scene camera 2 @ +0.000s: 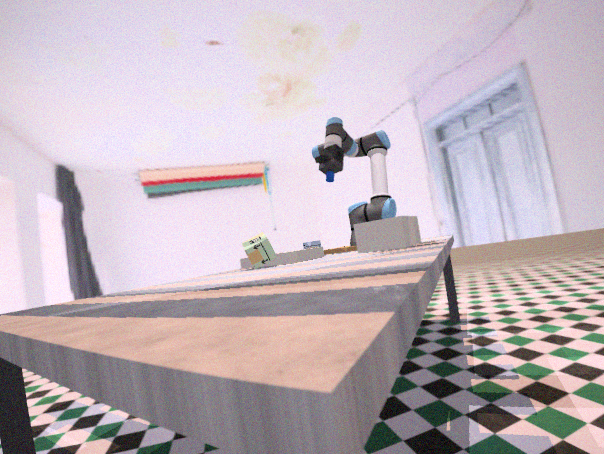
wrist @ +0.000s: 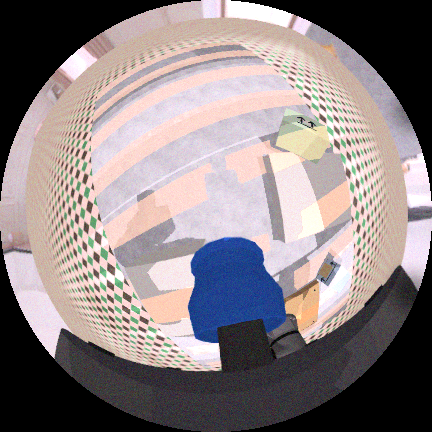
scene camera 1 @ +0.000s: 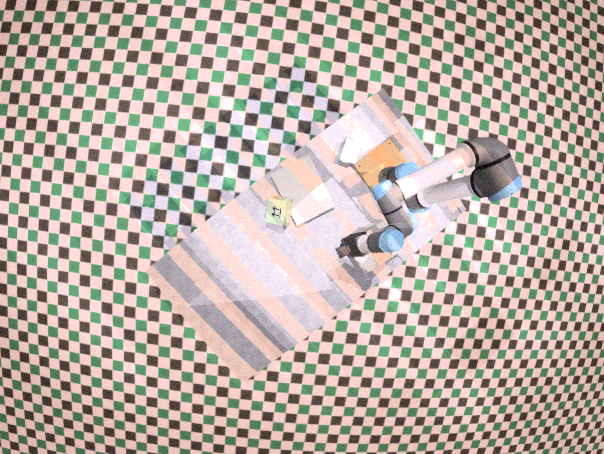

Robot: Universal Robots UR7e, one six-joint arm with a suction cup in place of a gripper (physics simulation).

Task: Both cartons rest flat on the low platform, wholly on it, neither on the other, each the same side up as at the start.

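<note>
Nothing is held by my suction cup (wrist: 231,284). A low platform (scene camera 1: 300,180) is visible to me as well, and I find it again in the wrist view (wrist: 307,198) and in scene camera 2 (scene camera 2: 289,257).
</note>
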